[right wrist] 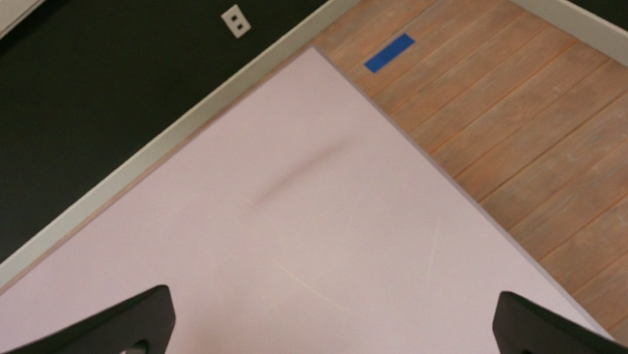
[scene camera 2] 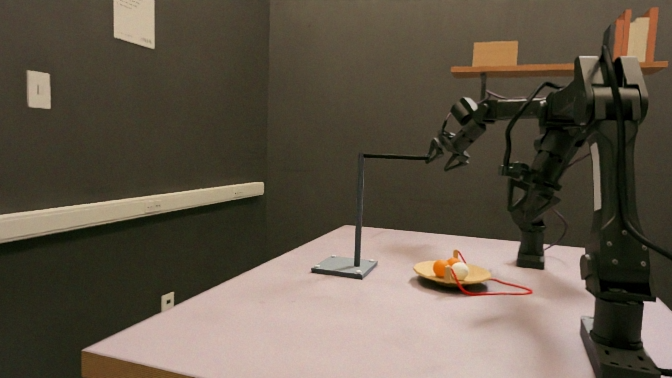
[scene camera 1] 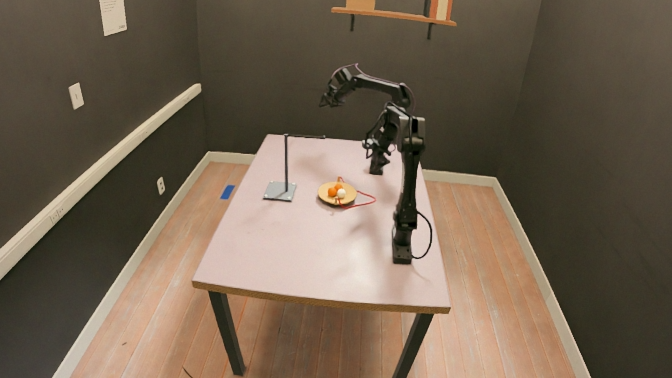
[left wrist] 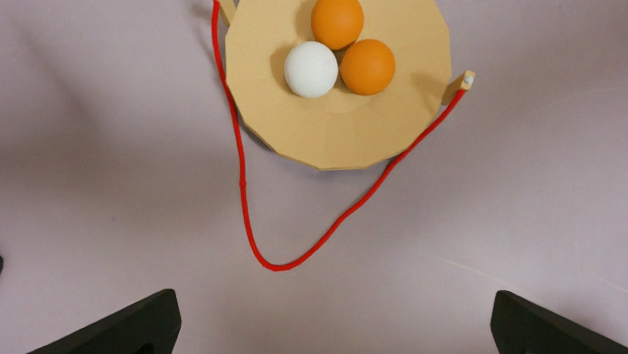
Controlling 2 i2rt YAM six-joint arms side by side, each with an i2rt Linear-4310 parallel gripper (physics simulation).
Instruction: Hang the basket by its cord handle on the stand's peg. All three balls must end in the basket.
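Frame: origin at the left arm's base, x ahead, y left, z up, level; centimetres.
Seen in the pictures: left gripper, fingertip midpoint: (scene camera 2: 517, 216) (scene camera 1: 370, 164) (left wrist: 330, 305); right gripper, fingertip midpoint: (right wrist: 329, 305) (scene camera 2: 435, 166) (scene camera 1: 324, 106); left arm's base, origin of the base link: (scene camera 2: 614, 346) (scene camera 1: 401, 242); right arm's base, origin of the base link: (scene camera 2: 530, 256).
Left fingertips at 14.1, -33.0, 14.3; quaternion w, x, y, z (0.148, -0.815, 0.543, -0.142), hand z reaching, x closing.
Note:
Pixels of each thing's top centre, then the offset from my left fingertips to it, as dx, dy, dz. "*": a spot on its surface instead. Level surfaces: height alone.
- shallow tan basket, middle of its top: (left wrist: 342, 35) (scene camera 2: 452, 257) (scene camera 1: 337, 186) +13.5, +3.6, -10.4
- white ball, middle of its top: (left wrist: 310, 58) (scene camera 2: 460, 262) (scene camera 1: 341, 189) +11.5, +5.1, -11.0
- bare horizontal peg, surface spot: (scene camera 2: 395, 157) (scene camera 1: 306, 137) * +27.9, +4.2, +12.2
- table, its level: dz -16.4
- stand's grey base plate, surface spot: (scene camera 2: 337, 266) (scene camera 1: 276, 193) * +40.6, +6.9, -15.2
The shallow tan basket (scene camera 1: 325, 200) (scene camera 2: 480, 276) (left wrist: 345, 135) sits upright on the table with two orange balls (left wrist: 337, 22) (left wrist: 368, 67) and a white ball (scene camera 1: 341, 193) (scene camera 2: 459, 271) (left wrist: 311, 69) in it. Its red cord handle (scene camera 1: 367, 203) (scene camera 2: 515, 293) (left wrist: 243, 200) lies slack on the table in a loop. The stand (scene camera 1: 286, 165) (scene camera 2: 359, 210), left of the basket, has a bare horizontal peg (scene camera 1: 306, 136) (scene camera 2: 395, 157). My left gripper (scene camera 1: 378, 161) (scene camera 2: 525, 212) (left wrist: 329, 305) is open and empty above the table, beyond the cord loop. My right gripper (scene camera 1: 327, 104) (scene camera 2: 438, 164) (right wrist: 329, 305) is open and empty, high up.
The table (scene camera 1: 280, 250) (scene camera 2: 250, 325) (right wrist: 325, 225) carries both arm bases at its right side in the scene views. The stand's grey base plate (scene camera 1: 274, 191) (scene camera 2: 337, 266) rests near the table's left edge. A wall shelf (scene camera 1: 392, 15) (scene camera 2: 530, 69) hangs behind.

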